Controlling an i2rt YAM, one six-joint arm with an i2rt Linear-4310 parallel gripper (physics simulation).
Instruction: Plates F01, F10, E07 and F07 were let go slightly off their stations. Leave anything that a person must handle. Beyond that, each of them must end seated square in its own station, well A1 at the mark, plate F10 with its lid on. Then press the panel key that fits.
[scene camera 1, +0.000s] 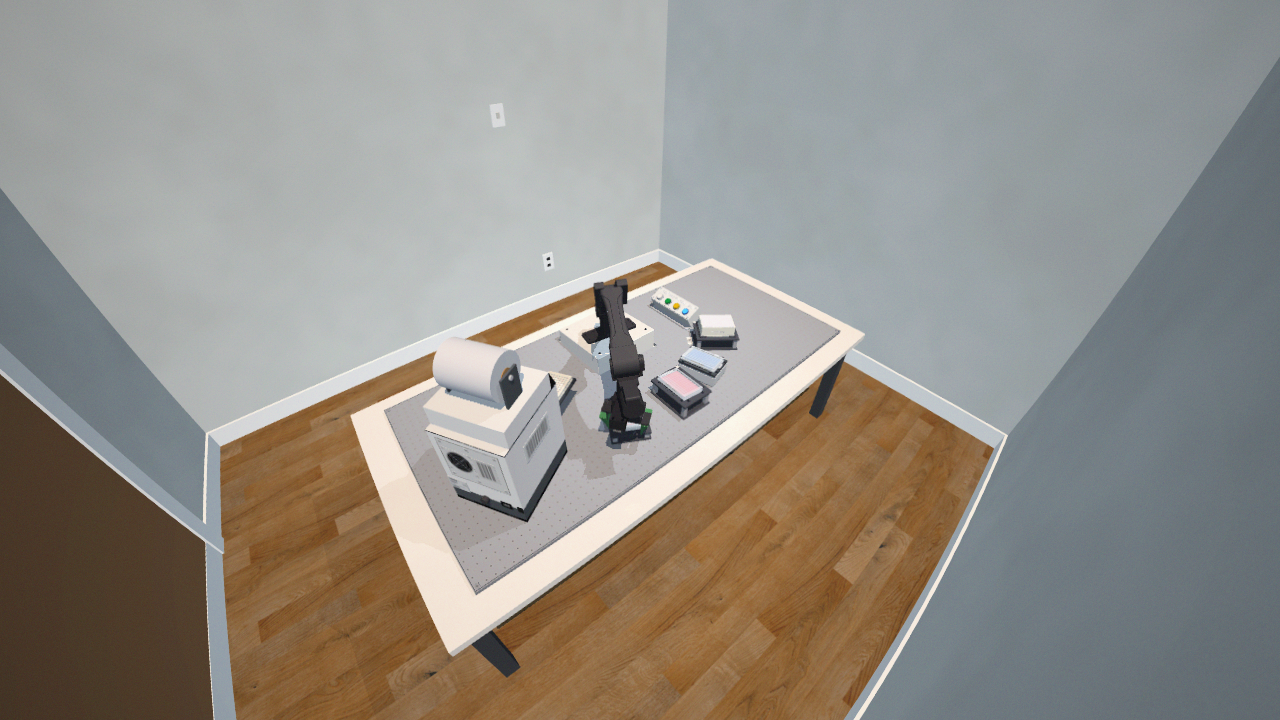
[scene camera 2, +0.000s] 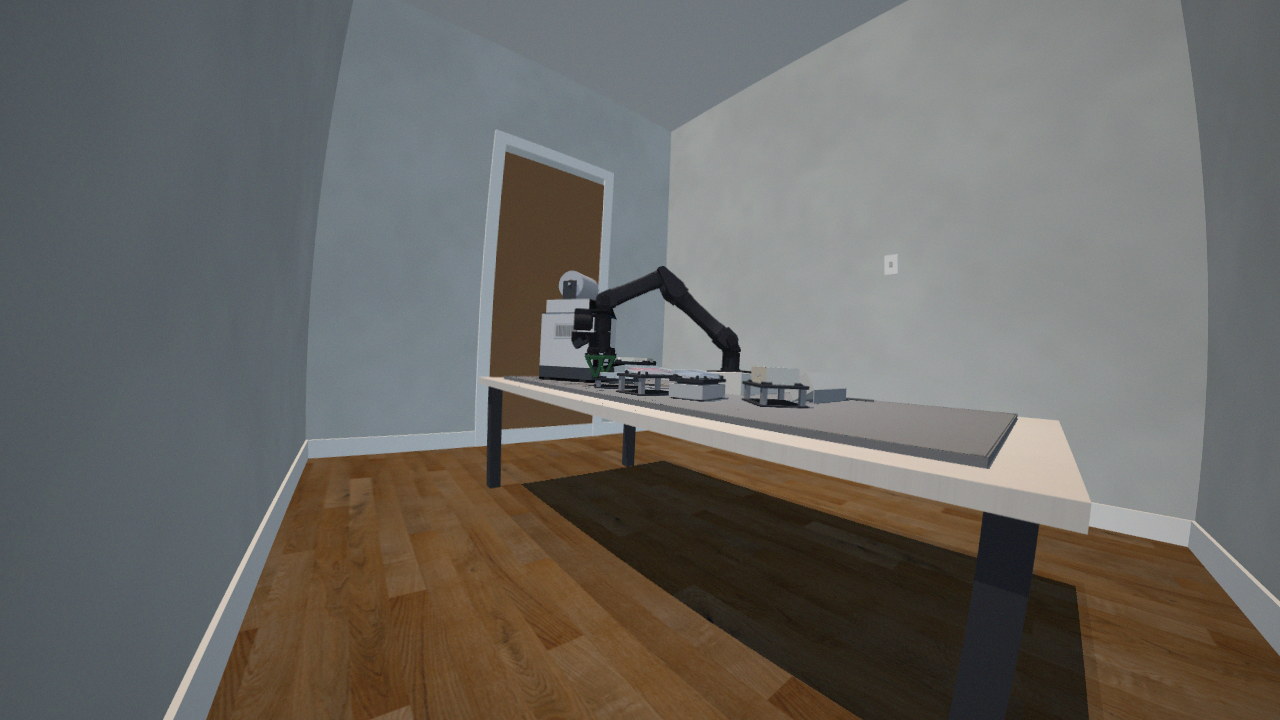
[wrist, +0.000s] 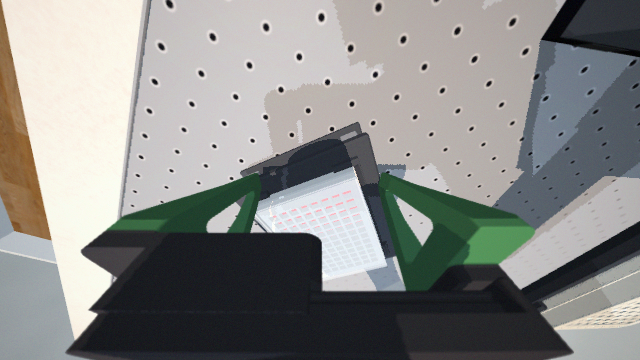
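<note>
My gripper (scene camera 1: 626, 424) (scene camera 2: 600, 365) (wrist: 319, 179) is open, its green fingers low on either side of a clear plate with pale red wells (wrist: 345, 225). The plate lies between the fingers over a dark station (wrist: 367, 152); it appears turned relative to the station, and its near-left part is hidden by the gripper body. A pink plate (scene camera 1: 682, 383) is on the neighbouring raised station (scene camera 1: 687, 404). A pale blue plate (scene camera 1: 702, 360) and a cream block-like plate or lidded item (scene camera 1: 716, 324) stand farther along. The key panel (scene camera 1: 674, 307) has coloured keys. Plate labels are unreadable.
A large white machine (scene camera 1: 501, 438) (scene camera 2: 563, 344) with a cylinder on top stands at one end of the perforated mat (scene camera 1: 501, 546). A pale flat item (scene camera 1: 563, 385) shows partly behind it. The arm base (scene camera 1: 640, 333) stands at the long table edge.
</note>
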